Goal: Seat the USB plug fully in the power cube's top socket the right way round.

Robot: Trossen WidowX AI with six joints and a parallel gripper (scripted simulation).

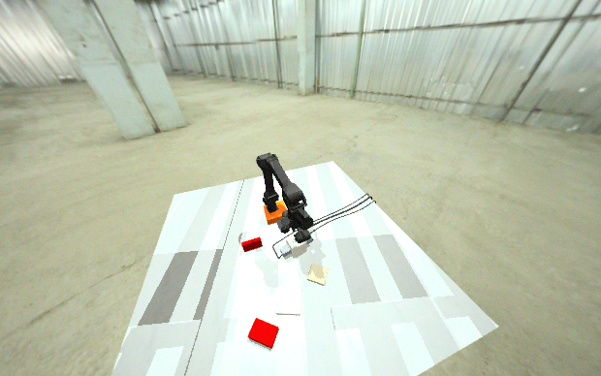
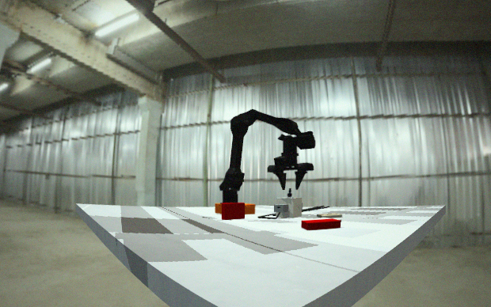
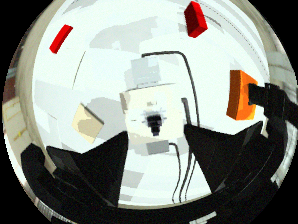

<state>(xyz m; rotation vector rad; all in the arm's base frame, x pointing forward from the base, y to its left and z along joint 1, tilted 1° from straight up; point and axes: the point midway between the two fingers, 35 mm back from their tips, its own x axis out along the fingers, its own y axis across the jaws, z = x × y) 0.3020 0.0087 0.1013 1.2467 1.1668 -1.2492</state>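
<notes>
Right now my gripper tip is 20 mm above the USB plug.
</notes>
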